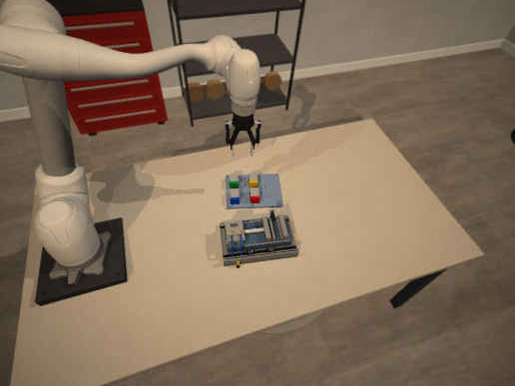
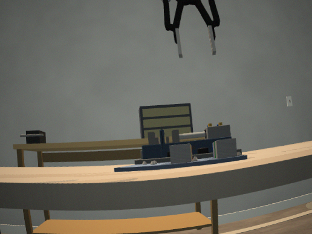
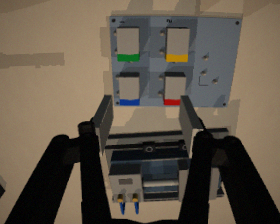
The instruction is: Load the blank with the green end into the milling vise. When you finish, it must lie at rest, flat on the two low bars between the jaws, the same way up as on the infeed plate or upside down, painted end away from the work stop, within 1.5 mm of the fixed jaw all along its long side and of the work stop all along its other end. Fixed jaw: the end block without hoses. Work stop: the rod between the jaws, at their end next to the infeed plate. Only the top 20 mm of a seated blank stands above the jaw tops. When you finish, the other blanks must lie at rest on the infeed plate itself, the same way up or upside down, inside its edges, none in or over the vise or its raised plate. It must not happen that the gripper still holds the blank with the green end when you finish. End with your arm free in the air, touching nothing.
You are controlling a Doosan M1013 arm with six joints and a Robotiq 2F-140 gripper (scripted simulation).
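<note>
Now: the green-ended blank 24 cm below my hand, 3 cm to the left of it and 3 cm behind it. The rest, counted from my hand: red-ended blank 24 cm below, 6 cm to the right, 5 cm ahead; then blue-ended blank 24 cm below, 6 cm to the right, 4 cm behind; then yellow-ended blank 24 cm below, 6 cm ahead, 3 cm to the left.
</note>
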